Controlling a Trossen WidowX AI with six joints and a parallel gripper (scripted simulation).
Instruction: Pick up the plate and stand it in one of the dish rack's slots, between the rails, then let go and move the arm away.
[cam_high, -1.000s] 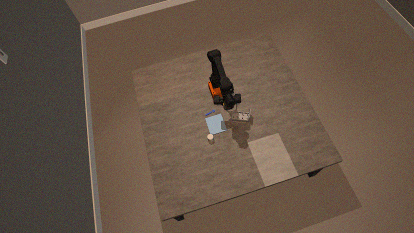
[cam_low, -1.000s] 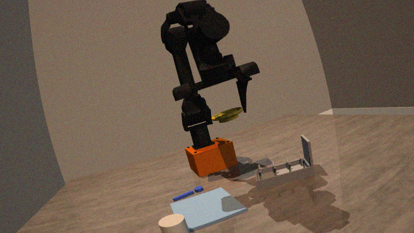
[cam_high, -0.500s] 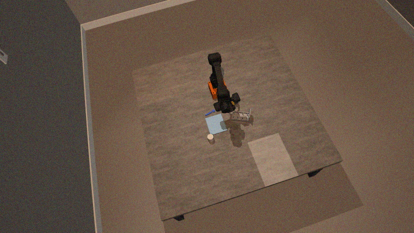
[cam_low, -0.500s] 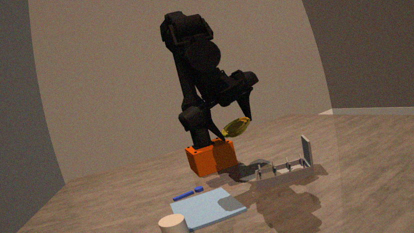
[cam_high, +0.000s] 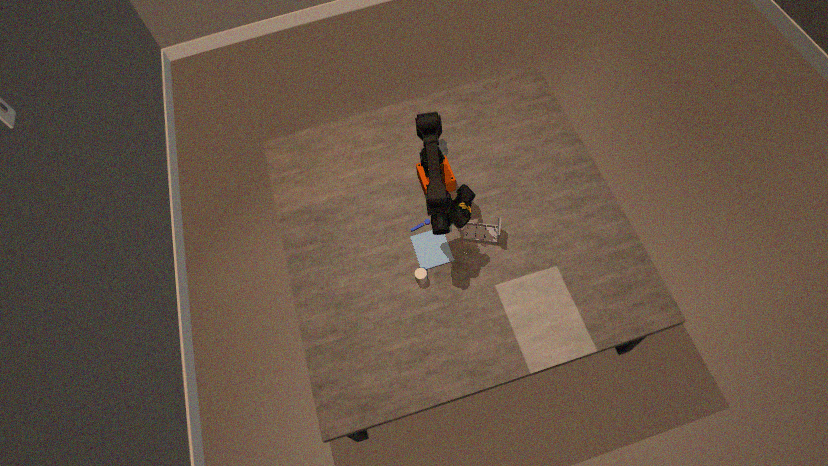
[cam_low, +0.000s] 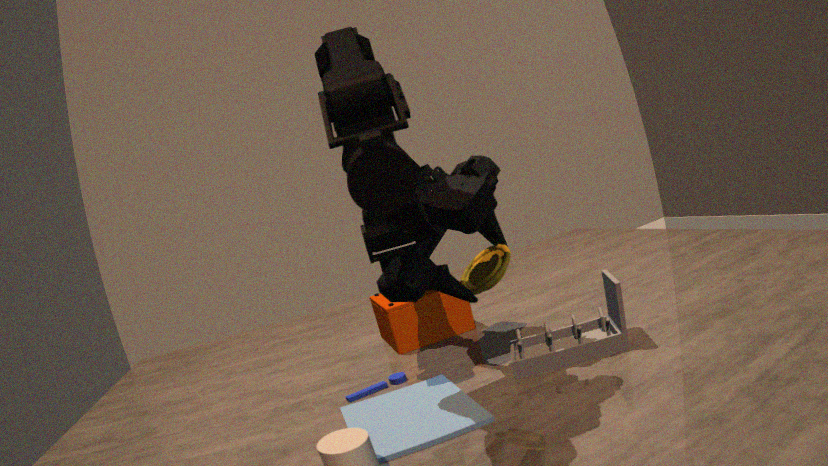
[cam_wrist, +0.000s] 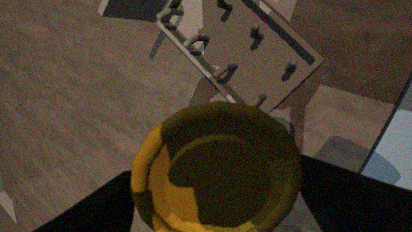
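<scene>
Now: the grey dish rack 9 cm below my gripper tip, 6 cm to the left of it and 5 cm ahead of it. The rest, counted from my gripper tip: blue spoon 15 cm to the right, 11 cm below, 6 cm behind; light blue mat 14 cm to the right, 11 cm below, 5 cm ahead; yellow plate 1 cm above.
</scene>
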